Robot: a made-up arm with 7 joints. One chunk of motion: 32 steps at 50 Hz.
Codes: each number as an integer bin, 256 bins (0 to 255) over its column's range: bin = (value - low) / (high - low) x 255, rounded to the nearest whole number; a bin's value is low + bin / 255 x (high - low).
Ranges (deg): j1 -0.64..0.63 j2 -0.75..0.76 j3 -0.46..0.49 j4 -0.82..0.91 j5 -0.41..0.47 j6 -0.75..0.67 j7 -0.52..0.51
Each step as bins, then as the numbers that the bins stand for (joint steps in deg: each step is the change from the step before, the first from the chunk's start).
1 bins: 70 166 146 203 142 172 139
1 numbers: -0.291 0.233 0.084 0.557 0.080 0.208 0.041
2 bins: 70 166 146 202 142 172 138
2 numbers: -0.291 0.233 0.084 0.550 0.080 0.208 0.037
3 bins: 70 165 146 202 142 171 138
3 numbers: -0.291 0.227 0.084 0.550 0.080 0.202 0.037
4 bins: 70 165 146 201 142 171 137
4 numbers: -0.291 0.227 0.084 0.544 0.080 0.202 0.033
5 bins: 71 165 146 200 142 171 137
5 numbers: -0.286 0.227 0.084 0.537 0.080 0.202 0.033
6 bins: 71 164 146 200 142 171 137
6 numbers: -0.286 0.221 0.084 0.537 0.080 0.202 0.033
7 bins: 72 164 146 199 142 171 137
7 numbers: -0.281 0.221 0.084 0.530 0.080 0.202 0.033
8 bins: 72 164 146 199 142 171 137
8 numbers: -0.281 0.221 0.084 0.530 0.080 0.202 0.033
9 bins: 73 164 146 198 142 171 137
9 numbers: -0.276 0.221 0.084 0.523 0.080 0.202 0.033
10 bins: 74 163 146 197 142 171 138
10 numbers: -0.271 0.215 0.084 0.517 0.080 0.202 0.037
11 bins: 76 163 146 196 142 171 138
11 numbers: -0.261 0.215 0.084 0.510 0.080 0.202 0.037
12 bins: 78 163 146 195 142 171 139
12 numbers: -0.252 0.215 0.084 0.503 0.080 0.202 0.041
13 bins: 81 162 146 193 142 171 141
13 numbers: -0.237 0.209 0.084 0.489 0.080 0.202 0.050
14 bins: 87 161 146 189 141 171 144
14 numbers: -0.207 0.203 0.084 0.462 0.077 0.202 0.062
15 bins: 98 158 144 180 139 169 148
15 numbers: -0.152 0.186 0.076 0.401 0.070 0.191 0.078
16 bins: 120 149 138 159 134 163 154
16 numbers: -0.042 0.132 0.054 0.259 0.052 0.158 0.102
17 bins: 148 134 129 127 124 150 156
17 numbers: 0.097 0.043 0.021 0.042 0.018 0.085 0.110
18 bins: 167 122 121 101 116 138 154
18 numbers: 0.192 -0.028 -0.009 -0.135 -0.010 0.018 0.102
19 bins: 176 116 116 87 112 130 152
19 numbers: 0.237 -0.063 -0.028 -0.230 -0.023 -0.026 0.094
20 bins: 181 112 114 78 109 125 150
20 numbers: 0.261 -0.087 -0.035 -0.291 -0.034 -0.054 0.086
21 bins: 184 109 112 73 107 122 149
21 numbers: 0.276 -0.105 -0.043 -0.325 -0.041 -0.071 0.082
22 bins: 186 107 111 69 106 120 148
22 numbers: 0.286 -0.116 -0.046 -0.352 -0.044 -0.082 0.078
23 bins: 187 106 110 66 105 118 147
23 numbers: 0.291 -0.122 -0.050 -0.372 -0.048 -0.093 0.074
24 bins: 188 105 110 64 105 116 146
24 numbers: 0.296 -0.128 -0.050 -0.386 -0.048 -0.104 0.070
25 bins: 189 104 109 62 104 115 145
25 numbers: 0.301 -0.134 -0.054 -0.399 -0.051 -0.110 0.066
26 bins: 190 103 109 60 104 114 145
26 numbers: 0.306 -0.140 -0.054 -0.413 -0.051 -0.115 0.066
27 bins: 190 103 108 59 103 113 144
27 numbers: 0.306 -0.140 -0.058 -0.420 -0.055 -0.121 0.062
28 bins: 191 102 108 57 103 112 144
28 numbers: 0.311 -0.146 -0.058 -0.433 -0.055 -0.126 0.062
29 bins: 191 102 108 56 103 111 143
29 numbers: 0.311 -0.146 -0.058 -0.440 -0.055 -0.132 0.058
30 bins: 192 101 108 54 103 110 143
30 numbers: 0.316 -0.152 -0.058 -0.454 -0.055 -0.137 0.058
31 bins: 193 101 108 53 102 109 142
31 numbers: 0.321 -0.152 -0.058 -0.460 -0.058 -0.143 0.054
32 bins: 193 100 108 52 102 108 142
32 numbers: 0.321 -0.158 -0.058 -0.467 -0.058 -0.149 0.054
